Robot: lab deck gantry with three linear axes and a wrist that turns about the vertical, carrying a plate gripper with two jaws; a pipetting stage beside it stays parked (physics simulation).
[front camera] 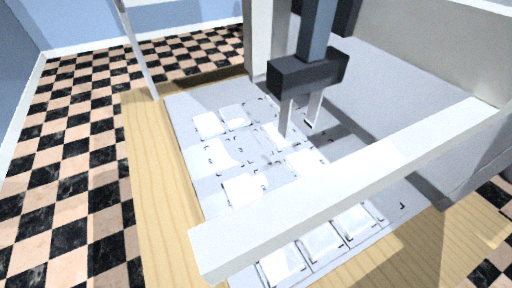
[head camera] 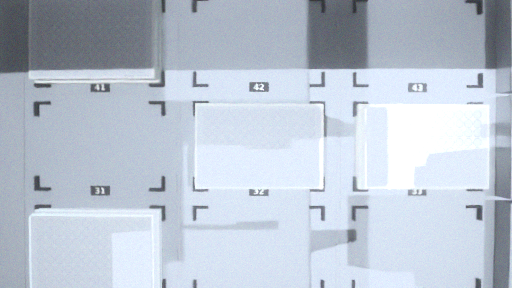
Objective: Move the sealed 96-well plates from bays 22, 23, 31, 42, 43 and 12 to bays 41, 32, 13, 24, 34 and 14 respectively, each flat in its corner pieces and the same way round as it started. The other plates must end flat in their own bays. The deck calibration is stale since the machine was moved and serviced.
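Frame: origin at the robot's base, x left, y back, z up, level; metres.
Where they show: gripper, fingertip midpoint: [front camera: 296, 129]; robot's base, origin of the base link: [front camera: 192, 119].
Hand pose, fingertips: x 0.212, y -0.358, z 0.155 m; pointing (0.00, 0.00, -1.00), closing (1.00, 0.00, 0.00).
Things, the pixels of their centre, and the offset from my fingertips. "spot": a spot on its surface instead.
- bay 41, surface spot: [head camera: 95, 37] spot: dy +0.285, dx +0.149, dz -0.140 m
- bay 32, surface spot: [head camera: 259, 146] [front camera: 280, 132] spot: dy +0.126, dx +0.042, dz -0.140 m
- bay 33, surface spot: [head camera: 435, 146] [front camera: 309, 167] spot: dy -0.045, dx +0.040, dz -0.140 m
- bay 13, surface spot: [front camera: 241, 190] spot: dy -0.022, dx -0.177, dz -0.140 m
- bay 14, surface spot: [front camera: 282, 266] spot: dy -0.241, dx -0.179, dz -0.126 m
- bay 24, surface spot: [front camera: 322, 241] spot: dy -0.239, dx -0.068, dz -0.126 m
- bay 34, surface spot: [front camera: 354, 221] spot: dy -0.238, dx +0.033, dz -0.126 m
- bay 21, surface spot: [head camera: 90, 250] [front camera: 235, 114] spot: dy +0.292, dx -0.059, dz -0.140 m
- bay 11, surface spot: [front camera: 207, 125] spot: dy +0.281, dx -0.175, dz -0.140 m
My gripper [front camera: 297, 131] is open and hangs above the deck, no plate between its jaws; it does not show in the head view. Sealed plates lie flat in bay 41 [head camera: 95, 37], bay 32 [front camera: 272, 133] [head camera: 259, 146] and bay 33 [front camera: 304, 161] [head camera: 435, 146]. In the front view, a plate in bay 13 [front camera: 241, 190] lies left of the beam, and plates in bay 14 [front camera: 282, 266], bay 24 [front camera: 322, 241] and bay 34 [front camera: 354, 221] lie in the near row. Bays 31, 42 and 43 hold no plate in the head view.
Other plates lie in bay 21 [front camera: 235, 116] [head camera: 90, 250] and bay 11 [front camera: 207, 125]. A pale beam [front camera: 320, 192] crosses in front of the deck and hides part of it. A pale upright [front camera: 257, 40] stands behind the deck. Strong light and shadows blur some edges.
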